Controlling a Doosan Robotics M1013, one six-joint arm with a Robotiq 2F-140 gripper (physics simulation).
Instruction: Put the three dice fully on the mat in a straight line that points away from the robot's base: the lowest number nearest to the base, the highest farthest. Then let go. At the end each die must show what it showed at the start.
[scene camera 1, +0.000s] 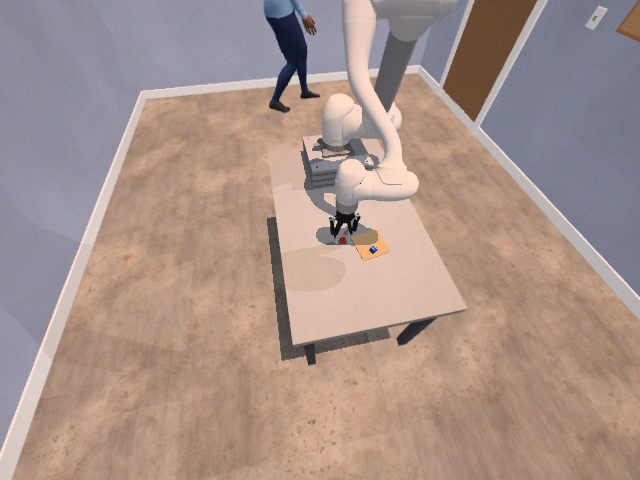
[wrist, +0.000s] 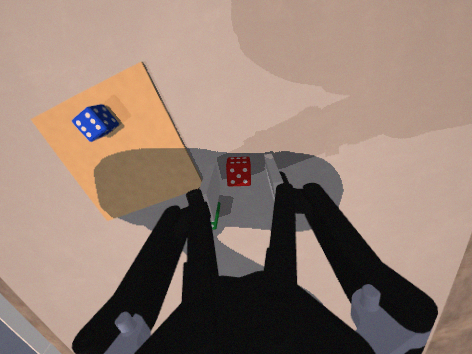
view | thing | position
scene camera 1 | orange mat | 363, 242
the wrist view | gripper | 241, 170
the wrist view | blue die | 94, 122
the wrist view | orange mat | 143, 161
